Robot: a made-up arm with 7 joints. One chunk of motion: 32 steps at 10 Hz.
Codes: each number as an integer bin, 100 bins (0 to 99) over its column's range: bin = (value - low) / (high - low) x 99, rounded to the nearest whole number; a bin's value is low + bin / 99 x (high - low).
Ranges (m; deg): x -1.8..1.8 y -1.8..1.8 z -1.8..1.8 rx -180..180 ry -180..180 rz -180..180
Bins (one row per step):
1: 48 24 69 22 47 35
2: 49 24 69 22 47 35
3: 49 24 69 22 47 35
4: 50 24 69 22 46 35
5: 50 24 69 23 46 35
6: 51 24 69 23 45 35
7: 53 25 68 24 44 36
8: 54 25 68 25 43 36
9: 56 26 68 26 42 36
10: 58 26 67 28 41 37
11: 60 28 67 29 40 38
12: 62 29 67 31 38 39
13: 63 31 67 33 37 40
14: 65 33 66 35 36 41
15: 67 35 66 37 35 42
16: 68 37 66 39 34 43
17: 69 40 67 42 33 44
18: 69 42 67 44 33 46
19: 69 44 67 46 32 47
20: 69 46 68 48 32 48
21: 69 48 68 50 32 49
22: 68 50 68 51 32 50
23: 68 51 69 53 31 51
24: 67 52 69 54 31 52
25: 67 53 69 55 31 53
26: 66 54 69 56 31 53
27: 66 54 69 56 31 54
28: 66 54 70 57 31 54
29: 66 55 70 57 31 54
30: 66 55 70 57 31 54
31: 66 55 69 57 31 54
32: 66 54 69 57 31 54
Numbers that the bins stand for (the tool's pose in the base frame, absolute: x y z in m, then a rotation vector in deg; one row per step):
1: -0.0545 -0.9273 0.7091 -100.00 -9.09 -52.73
2: -0.0182 -0.9273 0.7091 -100.00 -9.09 -52.73
3: -0.0182 -0.9273 0.7091 -100.00 -9.09 -52.73
4: 0.0182 -0.9273 0.7091 -100.00 -12.73 -52.73
5: 0.0182 -0.9273 0.7091 -96.36 -12.73 -52.73
6: 0.0545 -0.9273 0.7091 -96.36 -16.36 -52.73
7: 0.1273 -0.8909 0.6727 -92.73 -20.00 -49.09
8: 0.1636 -0.8909 0.6727 -89.09 -23.64 -49.09
9: 0.2364 -0.8545 0.6727 -85.45 -27.27 -49.09
10: 0.3091 -0.8545 0.6364 -78.18 -30.91 -45.45
11: 0.3818 -0.7818 0.6364 -74.55 -34.55 -41.82
12: 0.4545 -0.7455 0.6364 -67.27 -41.82 -38.18
13: 0.4909 -0.6727 0.6364 -60.00 -45.45 -34.55
14: 0.5636 -0.6000 0.6000 -52.73 -49.09 -30.91
15: 0.6364 -0.5273 0.6000 -45.45 -52.73 -27.27
16: 0.6727 -0.4545 0.6000 -38.18 -56.36 -23.64
17: 0.7091 -0.3455 0.6364 -27.27 -60.00 -20.00
18: 0.7091 -0.2727 0.6364 -20.00 -60.00 -12.73
19: 0.7091 -0.2000 0.6364 -12.73 -63.64 -9.09
20: 0.7091 -0.1273 0.6727 -5.45 -63.64 -5.45
21: 0.7091 -0.0545 0.6727 1.82 -63.64 -1.82
22: 0.6727 0.0182 0.6727 5.45 -63.64 1.82
23: 0.6727 0.0545 0.7091 12.73 -67.27 5.45
24: 0.6364 0.0909 0.7091 16.36 -67.27 9.09
25: 0.6364 0.1273 0.7091 20.00 -67.27 12.73
26: 0.6000 0.1636 0.7091 23.64 -67.27 12.73
27: 0.6000 0.1636 0.7091 23.64 -67.27 16.36
28: 0.6000 0.1636 0.7455 27.27 -67.27 16.36
29: 0.6000 0.2000 0.7455 27.27 -67.27 16.36
30: 0.6000 0.2000 0.7455 27.27 -67.27 16.36
31: 0.6000 0.2000 0.7091 27.27 -67.27 16.36
32: 0.6000 0.1636 0.7091 27.27 -67.27 16.36

